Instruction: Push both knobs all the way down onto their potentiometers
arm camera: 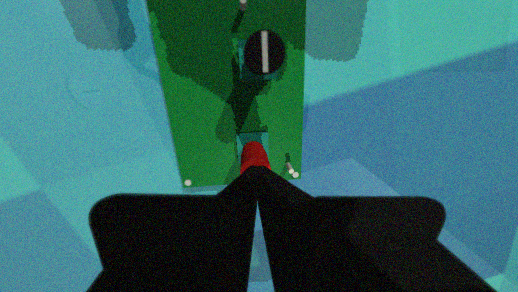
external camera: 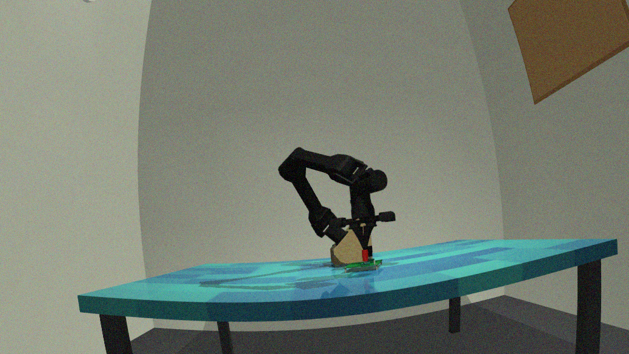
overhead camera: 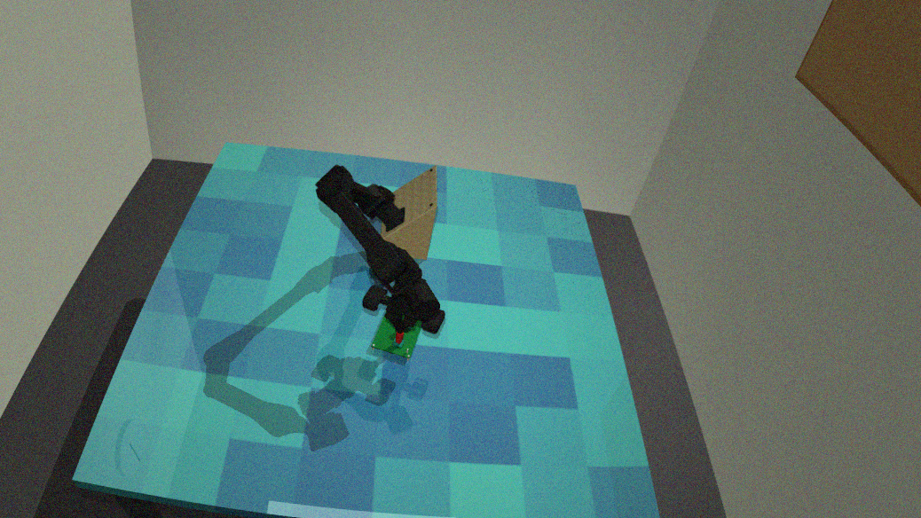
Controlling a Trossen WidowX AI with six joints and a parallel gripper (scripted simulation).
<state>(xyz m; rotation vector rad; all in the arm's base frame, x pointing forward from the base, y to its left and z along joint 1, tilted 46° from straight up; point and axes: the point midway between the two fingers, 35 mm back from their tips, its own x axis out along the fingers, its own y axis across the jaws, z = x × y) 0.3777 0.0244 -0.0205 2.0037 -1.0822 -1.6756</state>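
My gripper tip is now 20 mm above the red knob. Also, from my gripper tip: black knob 60 mm behind, 20 mm to the left, 10 mm below.
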